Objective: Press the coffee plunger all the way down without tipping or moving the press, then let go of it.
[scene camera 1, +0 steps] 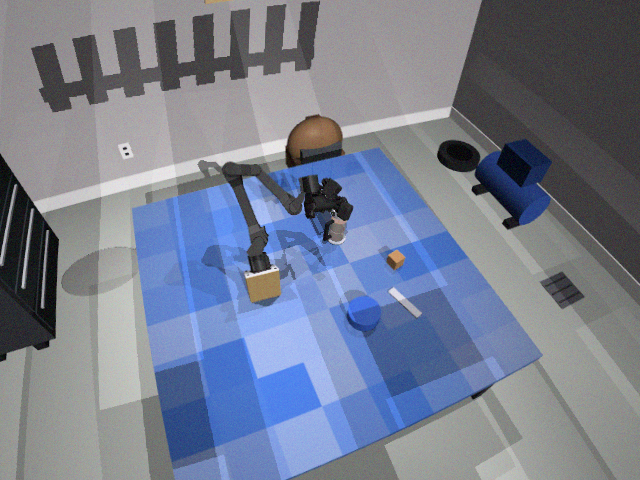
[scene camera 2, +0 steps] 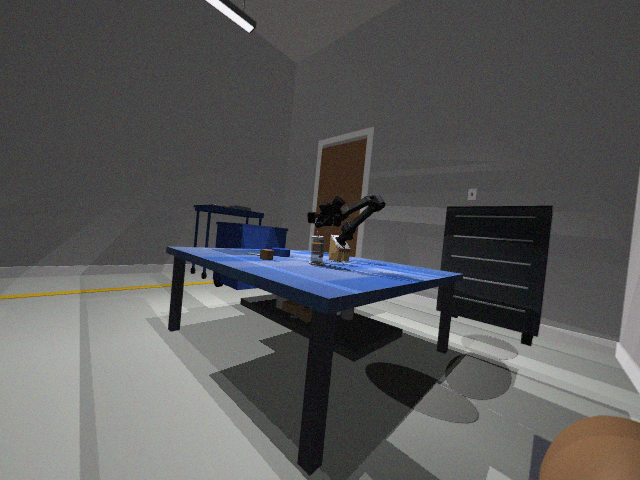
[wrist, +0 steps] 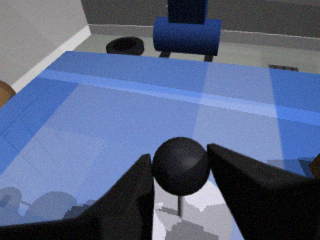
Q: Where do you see a blue disc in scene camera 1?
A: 363, 314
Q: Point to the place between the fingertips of the gripper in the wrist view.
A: At 179, 156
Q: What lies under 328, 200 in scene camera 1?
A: The gripper.
